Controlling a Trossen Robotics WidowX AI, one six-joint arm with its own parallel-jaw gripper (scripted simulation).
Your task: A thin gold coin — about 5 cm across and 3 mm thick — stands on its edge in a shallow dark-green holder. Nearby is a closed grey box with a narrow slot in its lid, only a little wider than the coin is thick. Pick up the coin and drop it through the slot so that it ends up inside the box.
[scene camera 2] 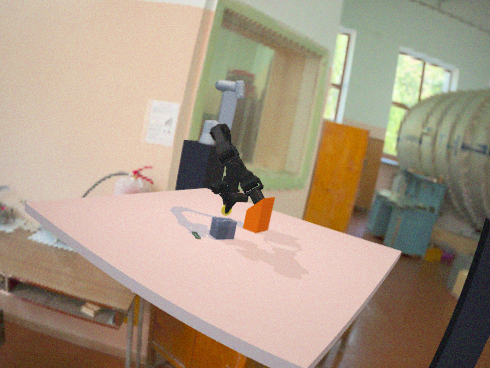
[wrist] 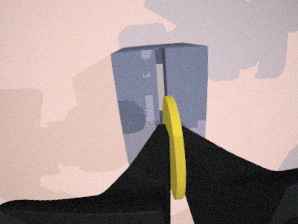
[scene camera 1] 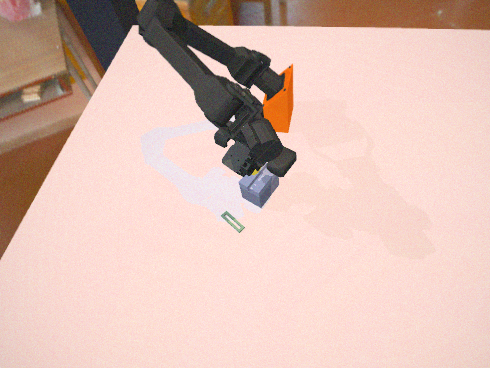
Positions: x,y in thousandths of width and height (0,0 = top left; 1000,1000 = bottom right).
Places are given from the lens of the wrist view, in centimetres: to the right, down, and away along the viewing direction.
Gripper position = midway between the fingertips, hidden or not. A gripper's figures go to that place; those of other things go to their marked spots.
my gripper (wrist: 565,587): 1, 1, 10
coin (wrist: 572,516): 1, 0, 6
box (wrist: 455,328): -1, -2, 11
The marked spots on the box and the coin are 5 cm apart.
